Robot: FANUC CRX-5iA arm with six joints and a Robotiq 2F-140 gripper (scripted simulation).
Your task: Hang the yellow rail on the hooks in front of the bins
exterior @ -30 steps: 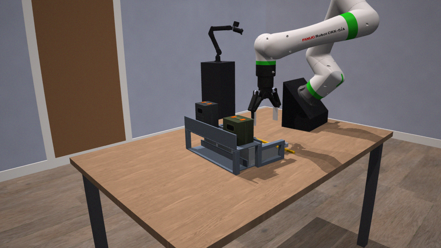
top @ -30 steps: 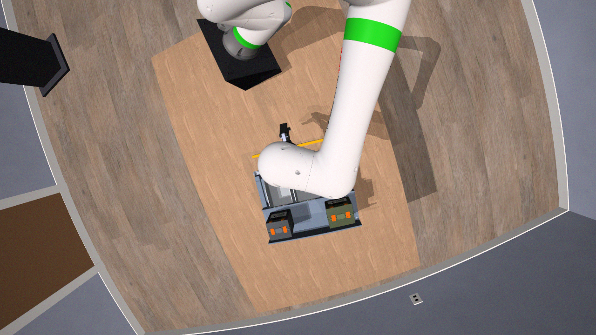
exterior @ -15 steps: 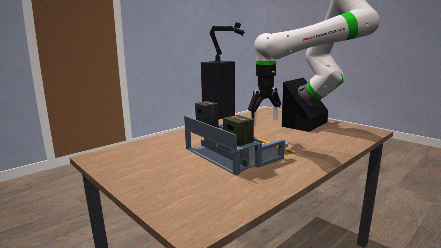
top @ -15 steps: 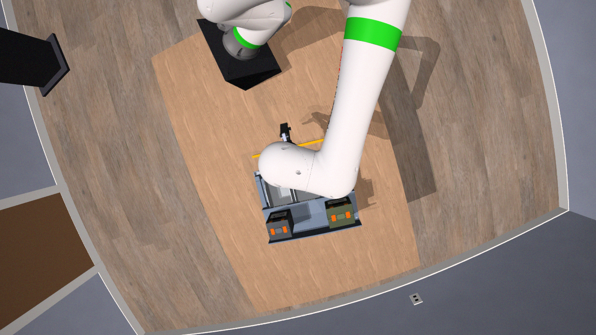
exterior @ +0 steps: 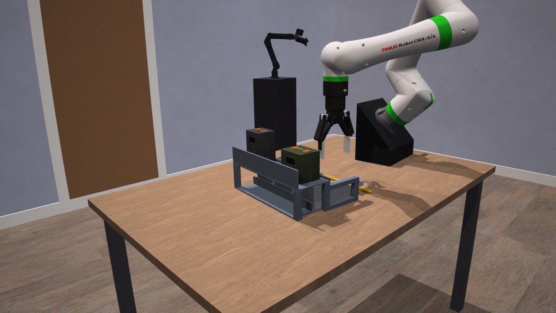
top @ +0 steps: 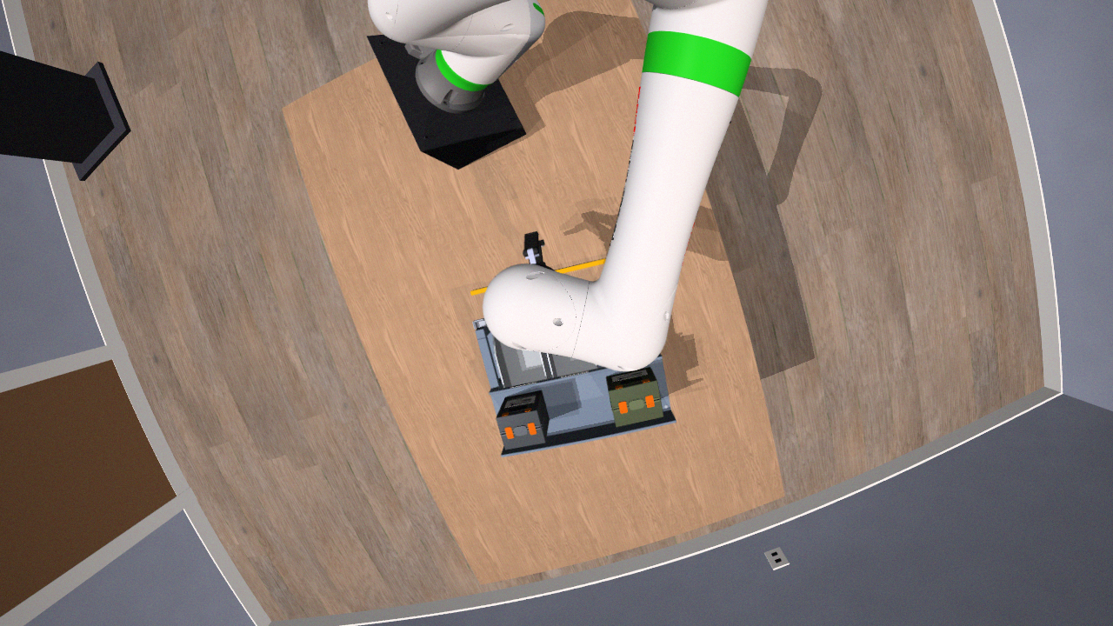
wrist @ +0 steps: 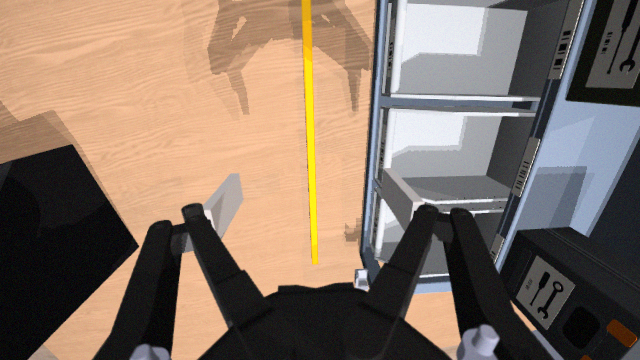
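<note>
The yellow rail is 11 cm below my hand. The rest, counted from my hand: black box: 23 cm ahead, 18 cm to the right, 4 cm above; green box: 30 cm ahead, 4 cm to the left, 3 cm above.
</note>
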